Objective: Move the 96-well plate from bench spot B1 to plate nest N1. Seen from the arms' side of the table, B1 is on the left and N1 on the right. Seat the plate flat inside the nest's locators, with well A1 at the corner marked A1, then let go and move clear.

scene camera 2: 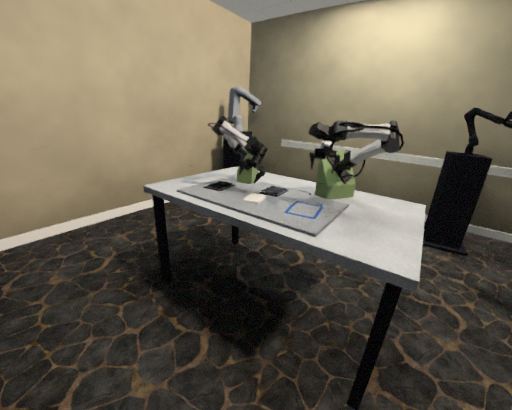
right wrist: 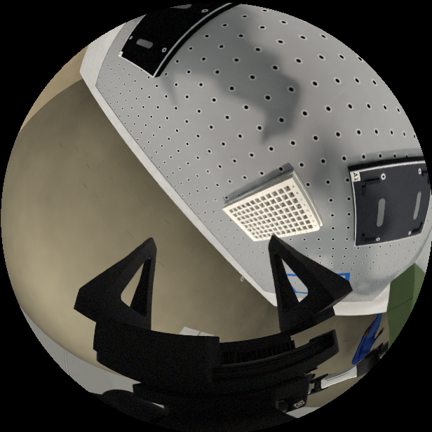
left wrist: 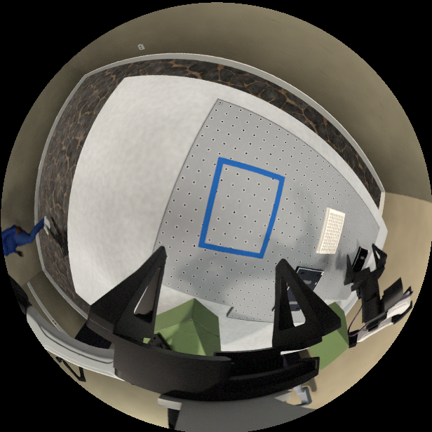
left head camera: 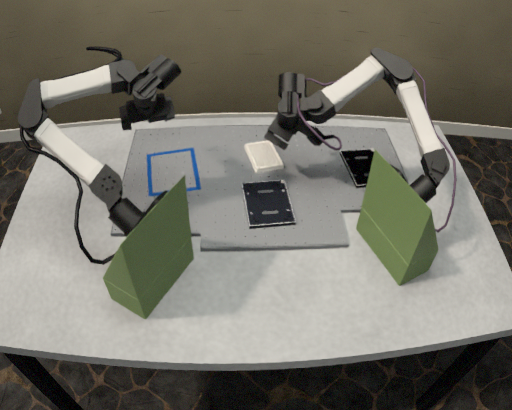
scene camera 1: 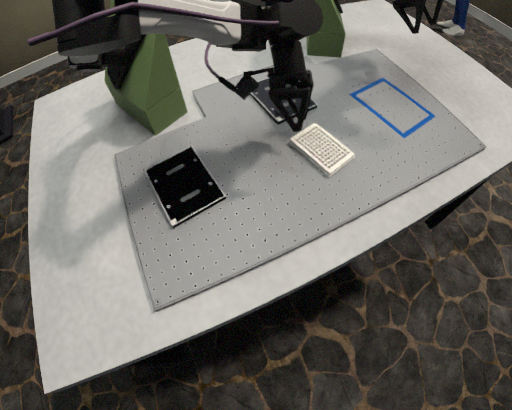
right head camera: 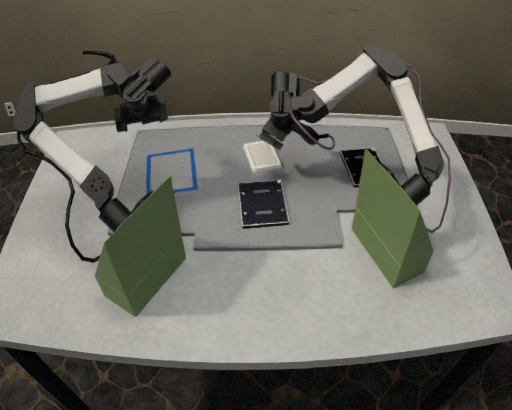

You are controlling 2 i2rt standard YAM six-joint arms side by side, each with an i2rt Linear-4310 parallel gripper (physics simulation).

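Places are measured from the left arm's base along level axes (x ahead, y left, z up), in metres.
Pixels of known places: left gripper, fingertip midpoint: [scene camera 2: 321,171] [left head camera: 147,123] [scene camera 1: 424,28] [right head camera: 143,125]; right gripper, fingertip midpoint: [scene camera 2: 246,179] [left head camera: 286,131] [scene camera 1: 300,125] [right head camera: 283,131]; left arm's base, link origin: [scene camera 2: 338,167]; right arm's base, link origin: [scene camera 1: 126,52].
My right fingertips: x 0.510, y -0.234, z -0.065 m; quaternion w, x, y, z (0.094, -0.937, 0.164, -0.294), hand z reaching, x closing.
Note:
Ahead of a thing's pixels: the offset from my right fingertips to its top centre. "*": to the spot under its first point. Level surfaces: height alone.
The cream 96-well plate {dx -0.011, dy +0.062, dz -0.088 m} [left head camera: 264,156] [scene camera 1: 322,149] [left wrist: 330,231] [right wrist: 275,212] lies flat on the pegboard, between the blue outline B1 [left head camera: 149,175] [scene camera 1: 378,114] [left wrist: 252,169] and the black nest N1 {dx +0.021, dy -0.251, dz -0.085 m} [left head camera: 355,165] [scene camera 1: 184,182], outside both. Its A1 corner cannot be made out. N1 holds no plate; a green block partly hides it in the head camera views. My left gripper [left wrist: 224,258] is open and empty, high above the board near B1. My right gripper [right wrist: 211,242] is open and empty, tilted, above and beside the plate and apart from it.
A second black nest {dx -0.206, dy +0.011, dz -0.085 m} [left head camera: 268,202] [right wrist: 395,227] stands at the board's middle, in front of the plate, with an A1 label at one corner. Green blocks {* dx -0.545, dy +0.186, dz +0.050 m} [left head camera: 155,250] {* dx -0.322, dy -0.312, dz +0.053 m} [left head camera: 395,215] stand by the arm bases. The pegboard {dz -0.102 m} [scene camera 1: 240,255] lies on the pale table {dz -0.115 m} [left head camera: 280,300].

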